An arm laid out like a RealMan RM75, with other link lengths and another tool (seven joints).
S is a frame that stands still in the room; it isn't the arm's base.
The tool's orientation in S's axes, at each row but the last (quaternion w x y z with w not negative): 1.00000, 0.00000, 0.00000, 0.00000; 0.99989, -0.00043, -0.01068, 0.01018; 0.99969, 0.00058, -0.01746, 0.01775; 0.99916, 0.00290, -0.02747, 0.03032; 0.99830, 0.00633, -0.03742, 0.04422; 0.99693, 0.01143, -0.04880, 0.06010; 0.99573, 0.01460, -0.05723, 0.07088; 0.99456, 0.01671, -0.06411, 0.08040; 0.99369, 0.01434, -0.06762, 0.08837
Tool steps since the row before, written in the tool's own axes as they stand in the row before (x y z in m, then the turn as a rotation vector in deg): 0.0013, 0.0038, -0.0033, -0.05, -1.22, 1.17; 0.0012, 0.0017, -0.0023, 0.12, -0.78, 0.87; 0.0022, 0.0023, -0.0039, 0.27, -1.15, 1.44; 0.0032, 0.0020, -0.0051, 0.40, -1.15, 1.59; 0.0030, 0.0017, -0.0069, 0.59, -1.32, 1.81; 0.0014, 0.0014, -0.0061, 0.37, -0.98, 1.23; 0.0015, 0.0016, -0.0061, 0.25, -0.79, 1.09; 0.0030, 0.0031, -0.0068, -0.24, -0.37, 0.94; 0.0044, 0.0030, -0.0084, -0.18, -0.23, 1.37
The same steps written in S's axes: 0.0013, 0.0038, -0.0033, -0.05, -1.22, 1.17; 0.0012, 0.0017, -0.0023, 0.12, -0.78, 0.87; 0.0023, 0.0024, -0.0038, 0.26, -1.14, 1.45; 0.0033, 0.0022, -0.0049, 0.38, -1.14, 1.60; 0.0033, 0.0021, -0.0066, 0.57, -1.29, 1.84; 0.0018, 0.0017, -0.0059, 0.37, -0.96, 1.24; 0.0019, 0.0020, -0.0058, 0.24, -0.79, 1.09; 0.0033, 0.0038, -0.0063, -0.29, -0.44, 0.89; 0.0049, 0.0041, -0.0077, -0.32, -0.31, 1.33
